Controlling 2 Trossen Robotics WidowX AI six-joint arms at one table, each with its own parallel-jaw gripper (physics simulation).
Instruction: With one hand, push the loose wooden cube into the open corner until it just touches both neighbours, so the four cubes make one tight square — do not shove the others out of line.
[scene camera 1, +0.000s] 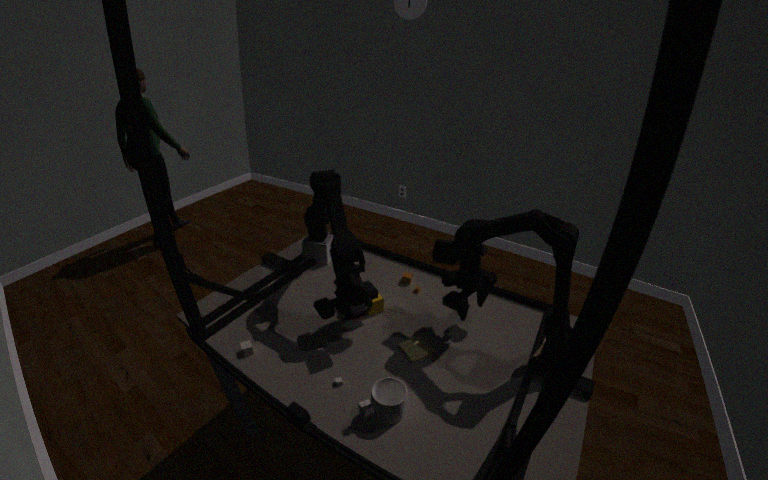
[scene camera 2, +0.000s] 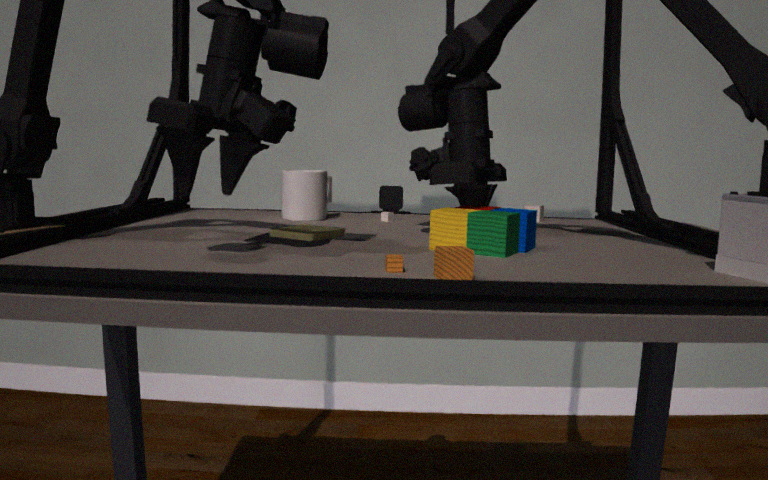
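Note:
The yellow cube (scene camera 1: 376, 305) (scene camera 2: 447, 229) and the green cube (scene camera 2: 491, 233) stand side by side in scene camera 2. The blue cube (scene camera 2: 527, 230) stands behind the green one to the right. A thin strip of the red cube's top (scene camera 2: 481, 208) shows behind yellow and green. Any gaps between the cubes are hidden. My left gripper (scene camera 1: 352, 310) (scene camera 2: 474, 202) is shut and empty, low behind the red cube in scene camera 2; its tips are hidden, so contact cannot be told. In scene camera 1 it covers most of the group. My right gripper (scene camera 1: 472, 310) (scene camera 2: 205, 193) is open and empty, above the table.
Two orange blocks, one larger (scene camera 1: 406, 279) (scene camera 2: 454, 263) and one smaller (scene camera 1: 416, 290) (scene camera 2: 394, 263), lie near the cubes. An olive flat block (scene camera 1: 414, 349) (scene camera 2: 306, 232) lies below my right gripper. A white mug (scene camera 1: 389, 396) (scene camera 2: 304, 195) and small white blocks (scene camera 1: 245, 344) (scene camera 1: 338, 381) stand farther off.

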